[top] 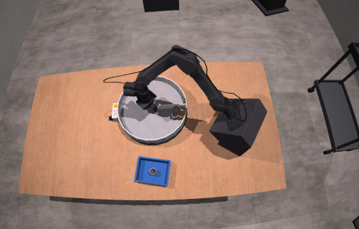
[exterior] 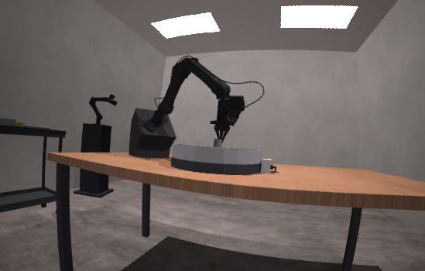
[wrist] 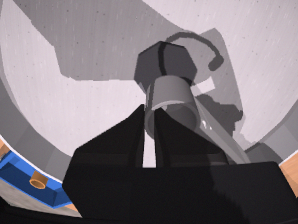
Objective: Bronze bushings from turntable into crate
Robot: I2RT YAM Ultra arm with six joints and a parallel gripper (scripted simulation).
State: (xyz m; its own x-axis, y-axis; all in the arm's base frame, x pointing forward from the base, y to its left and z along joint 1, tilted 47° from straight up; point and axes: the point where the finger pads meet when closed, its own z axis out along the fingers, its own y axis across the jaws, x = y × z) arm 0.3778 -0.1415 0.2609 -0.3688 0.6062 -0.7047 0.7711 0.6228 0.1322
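My gripper is now 8 cm above the round grey turntable, 1 cm to the left of it and 1 cm past it. From my hand the other things lie so: blue crate 34 cm to the left, 12 cm ahead, 10 cm below.
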